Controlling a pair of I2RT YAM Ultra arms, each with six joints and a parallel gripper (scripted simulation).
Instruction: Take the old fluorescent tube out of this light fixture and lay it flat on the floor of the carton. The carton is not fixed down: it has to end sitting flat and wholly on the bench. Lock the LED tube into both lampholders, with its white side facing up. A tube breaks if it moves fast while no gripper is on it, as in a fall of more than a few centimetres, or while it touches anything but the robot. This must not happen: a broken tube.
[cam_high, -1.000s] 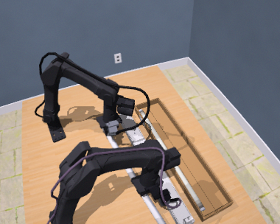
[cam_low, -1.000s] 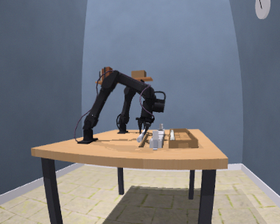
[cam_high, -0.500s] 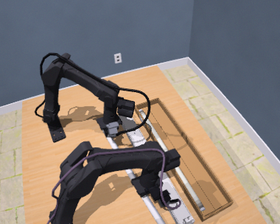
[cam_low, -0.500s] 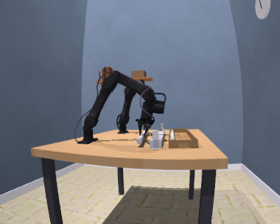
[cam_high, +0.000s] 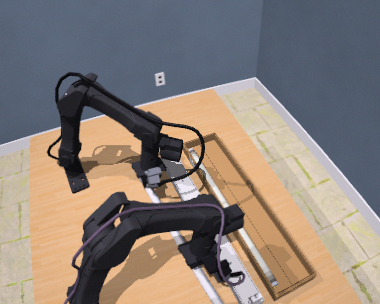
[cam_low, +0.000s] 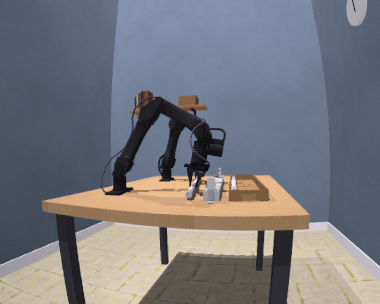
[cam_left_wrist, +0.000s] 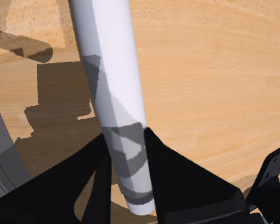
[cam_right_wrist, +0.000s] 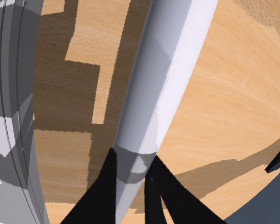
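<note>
Now: right hand 120 mm to the right of the LED tube, 30 mm past it and 10 mm above it. Round my right hand: light fixture: 140 mm to the left, 70 mm ahead, 30 mm above; then old fluorescent tube: 160 mm to the left, 160 mm ahead, 10 mm below; then lampholder: 170 mm to the right, 120 mm ahead, 40 mm above.
</note>
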